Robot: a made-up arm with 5 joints. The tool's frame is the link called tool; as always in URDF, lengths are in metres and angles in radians.
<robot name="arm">
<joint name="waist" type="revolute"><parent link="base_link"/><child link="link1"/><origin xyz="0 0 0.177"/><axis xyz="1 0 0"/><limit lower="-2.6" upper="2.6" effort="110" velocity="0.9"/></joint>
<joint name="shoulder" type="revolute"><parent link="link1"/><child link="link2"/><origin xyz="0.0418 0.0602 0.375"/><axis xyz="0 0 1"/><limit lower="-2.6" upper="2.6" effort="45" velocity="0.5"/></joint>
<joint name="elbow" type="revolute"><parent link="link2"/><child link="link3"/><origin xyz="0.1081 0.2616 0.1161"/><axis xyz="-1 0 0"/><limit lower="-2.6" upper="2.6" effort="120" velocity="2.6"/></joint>
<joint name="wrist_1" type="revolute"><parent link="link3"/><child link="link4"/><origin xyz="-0.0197 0.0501 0.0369"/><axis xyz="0 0 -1"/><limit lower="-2.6" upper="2.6" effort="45" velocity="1.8"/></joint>
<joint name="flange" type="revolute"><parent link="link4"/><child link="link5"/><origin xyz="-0.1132 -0.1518 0.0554"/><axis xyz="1 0 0"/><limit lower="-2.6" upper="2.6" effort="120" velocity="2.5"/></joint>
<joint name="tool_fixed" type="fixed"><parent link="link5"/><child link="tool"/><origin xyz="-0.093 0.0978 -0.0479"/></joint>
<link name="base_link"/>
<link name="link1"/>
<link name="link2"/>
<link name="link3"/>
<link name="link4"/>
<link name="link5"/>
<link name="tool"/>
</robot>
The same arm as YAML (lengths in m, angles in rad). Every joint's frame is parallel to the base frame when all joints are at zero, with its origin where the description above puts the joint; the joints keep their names.
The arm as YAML. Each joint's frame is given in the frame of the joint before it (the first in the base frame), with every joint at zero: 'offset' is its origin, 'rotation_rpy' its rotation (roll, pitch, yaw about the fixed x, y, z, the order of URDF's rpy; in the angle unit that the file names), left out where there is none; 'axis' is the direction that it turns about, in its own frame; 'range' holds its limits. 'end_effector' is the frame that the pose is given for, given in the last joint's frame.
length_unit: m
angle_unit: rad
chain:
  - id: waist
    offset: [0.0, 0.0, 0.177]
    axis: "+x"
    range: [-2.6, 2.6]
  - id: shoulder
    offset: [0.0418, 0.0602, 0.375]
    axis: "+z"
    range: [-2.6, 2.6]
  - id: elbow
    offset: [0.1081, 0.2616, 0.1161]
    axis: "-x"
    range: [-2.6, 2.6]
  - id: wrist_1
    offset: [-0.0197, 0.0501, 0.0369]
    axis: "-z"
    range: [-2.6, 2.6]
  - id: flange
    offset: [-0.1132, -0.1518, 0.0554]
    axis: "+x"
    range: [-2.6, 2.6]
end_effector:
  offset: [-0.093, 0.0978, -0.0479]

